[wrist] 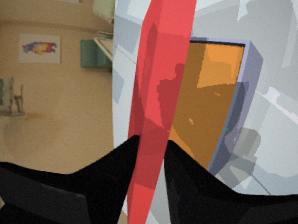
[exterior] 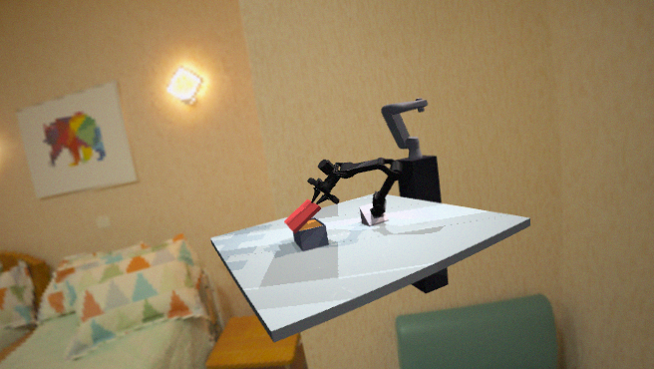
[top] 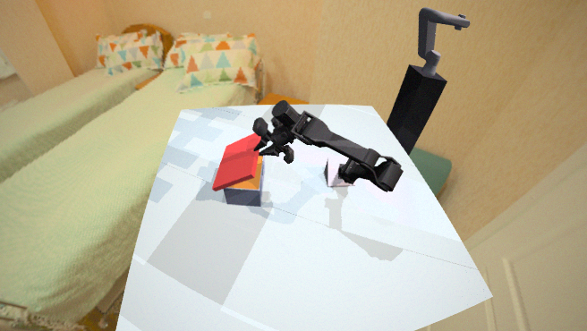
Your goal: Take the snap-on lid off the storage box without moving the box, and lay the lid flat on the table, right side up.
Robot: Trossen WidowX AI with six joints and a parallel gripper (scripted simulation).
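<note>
Now: gripper tip 70 mm short of the red lid and 40 mm above it. Round my gripper tip: storage box 50 mm ahead, 140 mm below.
</note>
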